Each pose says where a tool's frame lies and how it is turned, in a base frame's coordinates. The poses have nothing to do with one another.
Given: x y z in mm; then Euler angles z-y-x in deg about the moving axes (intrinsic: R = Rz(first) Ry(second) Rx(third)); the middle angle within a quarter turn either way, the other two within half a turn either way.
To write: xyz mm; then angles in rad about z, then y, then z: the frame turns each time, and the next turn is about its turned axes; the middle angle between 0 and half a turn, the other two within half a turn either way. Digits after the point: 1 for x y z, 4 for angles.
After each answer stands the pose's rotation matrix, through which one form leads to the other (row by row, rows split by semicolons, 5 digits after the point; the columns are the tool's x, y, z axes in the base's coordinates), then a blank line. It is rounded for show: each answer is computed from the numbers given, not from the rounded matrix.
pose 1, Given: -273.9, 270.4, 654.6, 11.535, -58.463, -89.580
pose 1, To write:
-273.9, 270.4, 654.6, 1.7784, 1.5670, -2.5912
0.51248 0.83360 -0.20608; 0.10459 0.17761 0.97853; 0.85230 -0.52304 0.00383

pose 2, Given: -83.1, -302.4, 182.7, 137.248, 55.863, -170.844
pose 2, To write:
-83.1, -302.4, 182.7, -0.9385, 2.1580, -0.1075
-0.41207 0.76689 0.49202; 0.38094 0.63554 -0.67155; -0.82770 -0.08930 -0.55402

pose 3, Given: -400.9, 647.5, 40.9, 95.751, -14.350, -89.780
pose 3, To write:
-400.9, 647.5, 40.9, -3.0403, 1.5671, -1.8213
-0.09708 -0.02866 -0.99486; 0.96392 0.24621 -0.10115; 0.24784 -0.96879 0.00372

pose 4, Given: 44.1, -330.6, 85.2, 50.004, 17.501, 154.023
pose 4, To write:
44.1, -330.6, 85.2, -1.2510, 2.6009, 0.9468
0.61298 0.77335 0.16180; 0.73063 -0.47689 -0.48863; -0.30072 0.41774 -0.85736

